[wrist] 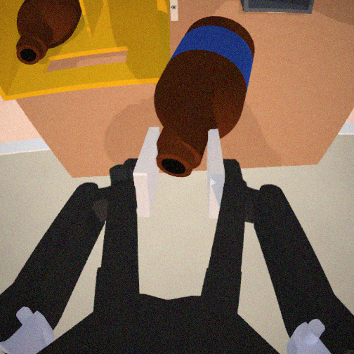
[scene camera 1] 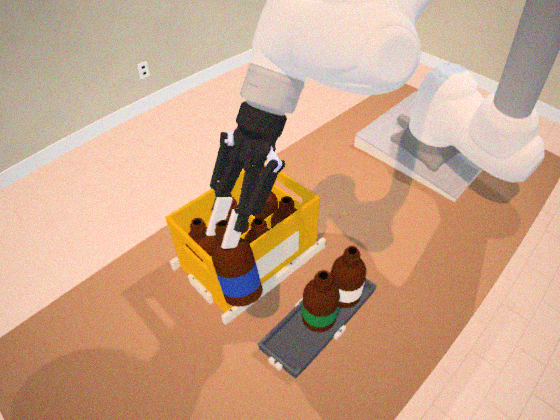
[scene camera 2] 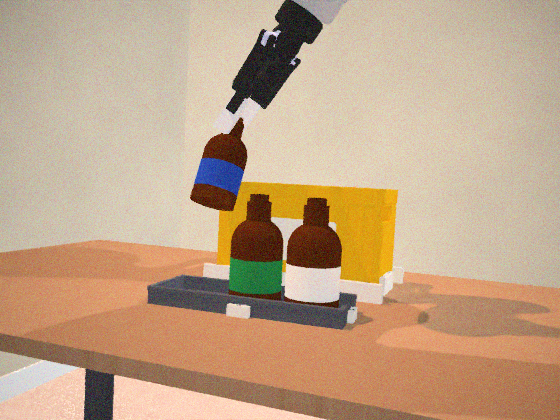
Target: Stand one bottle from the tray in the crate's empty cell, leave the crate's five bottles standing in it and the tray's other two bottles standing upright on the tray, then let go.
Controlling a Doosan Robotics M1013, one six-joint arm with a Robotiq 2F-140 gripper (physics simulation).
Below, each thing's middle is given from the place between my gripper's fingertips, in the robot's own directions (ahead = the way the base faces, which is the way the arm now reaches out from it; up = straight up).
Now: hand 14 cm past the green-labelled bottle (scene camera 2: 256, 260), 11 cm to the right of it and 17 cm above it.
